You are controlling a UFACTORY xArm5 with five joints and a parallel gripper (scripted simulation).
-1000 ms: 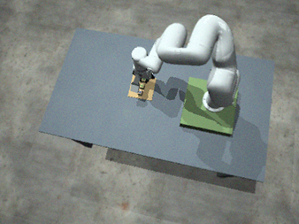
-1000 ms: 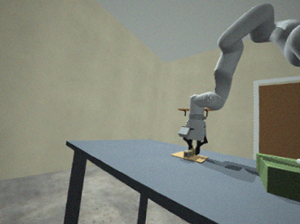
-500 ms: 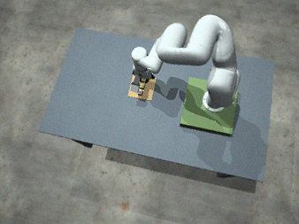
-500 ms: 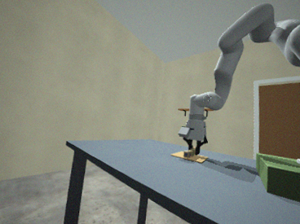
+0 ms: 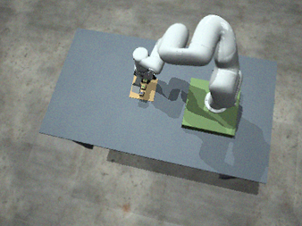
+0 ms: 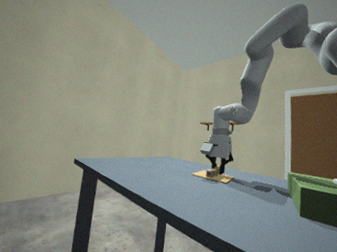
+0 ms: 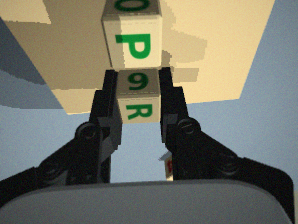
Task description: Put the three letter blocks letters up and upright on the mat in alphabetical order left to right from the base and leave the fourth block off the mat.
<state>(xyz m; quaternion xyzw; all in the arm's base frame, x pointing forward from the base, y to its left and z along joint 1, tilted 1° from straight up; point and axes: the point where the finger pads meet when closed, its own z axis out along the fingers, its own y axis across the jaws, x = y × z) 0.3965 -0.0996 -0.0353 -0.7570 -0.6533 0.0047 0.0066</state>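
Right now the block is 4 cm to the left of my hand, 1 cm below it and 1 cm ahead of it. The rest, counted from my hand: mat 4 cm to the left, 3 cm below, 1 cm ahead.
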